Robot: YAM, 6 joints.
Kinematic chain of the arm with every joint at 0, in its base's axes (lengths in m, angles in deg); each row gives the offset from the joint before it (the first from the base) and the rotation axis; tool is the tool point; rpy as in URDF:
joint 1: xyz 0 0 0.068 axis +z
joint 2: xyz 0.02 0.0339 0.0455 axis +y
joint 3: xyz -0.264 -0.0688 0 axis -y
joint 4: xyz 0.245 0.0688 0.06 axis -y
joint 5: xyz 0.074 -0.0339 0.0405 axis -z
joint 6: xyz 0.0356 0 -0.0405 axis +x
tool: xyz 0 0 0 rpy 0 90 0
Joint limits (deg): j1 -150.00..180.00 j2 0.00..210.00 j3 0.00..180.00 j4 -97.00..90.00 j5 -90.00..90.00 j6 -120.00..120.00
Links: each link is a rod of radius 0.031 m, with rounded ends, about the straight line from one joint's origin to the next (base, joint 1, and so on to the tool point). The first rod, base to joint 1, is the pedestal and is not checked.
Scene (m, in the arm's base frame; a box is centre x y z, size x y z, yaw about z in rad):
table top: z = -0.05
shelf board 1: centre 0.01 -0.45 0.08 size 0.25 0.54 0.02 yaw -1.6
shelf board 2: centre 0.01 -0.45 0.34 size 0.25 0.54 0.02 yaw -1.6
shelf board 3: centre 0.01 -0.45 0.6 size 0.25 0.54 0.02 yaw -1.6
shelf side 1: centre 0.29 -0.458 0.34 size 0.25 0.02 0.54 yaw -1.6
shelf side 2: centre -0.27 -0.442 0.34 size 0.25 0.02 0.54 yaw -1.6
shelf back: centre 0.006 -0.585 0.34 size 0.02 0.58 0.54 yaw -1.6
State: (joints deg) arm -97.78 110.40 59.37 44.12 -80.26 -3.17
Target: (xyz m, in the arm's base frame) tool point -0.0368 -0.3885 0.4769
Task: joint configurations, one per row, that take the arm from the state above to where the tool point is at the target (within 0.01 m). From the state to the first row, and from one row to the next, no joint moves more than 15 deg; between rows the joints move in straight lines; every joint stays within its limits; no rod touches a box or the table.
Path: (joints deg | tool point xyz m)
1: -99.38 98.62 46.96 44.27 -83.51 -3.17 | -0.0199 -0.3373 0.2095
2: -100.99 86.84 34.55 44.42 -86.75 -3.17 | -0.0181 -0.2798 0.2096
3: -102.59 75.06 22.15 44.57 -90.00 -3.17 | -0.0134 -0.2232 0.1986
4: -103.58 73.86 33.98 45.30 -87.61 -3.17 | -0.0237 -0.2497 0.2632
5: -104.57 72.65 45.82 46.03 -85.23 -3.17 | -0.0310 -0.2602 0.3338
6: -105.56 71.45 57.65 46.75 -82.84 -3.17 | -0.0341 -0.2542 0.4063
7: -106.55 70.24 69.49 47.48 -80.45 -3.17 | -0.0322 -0.2317 0.4769
8: -104.49 81.13 79.68 46.96 -77.53 -3.17 | -0.0371 -0.2827 0.4864
9: -102.44 92.01 89.88 46.44 -74.62 -3.17 | -0.0389 -0.3355 0.4865
10: -100.38 102.90 100.07 45.92 -71.70 -3.17 | -0.0368 -0.3885 0.4769

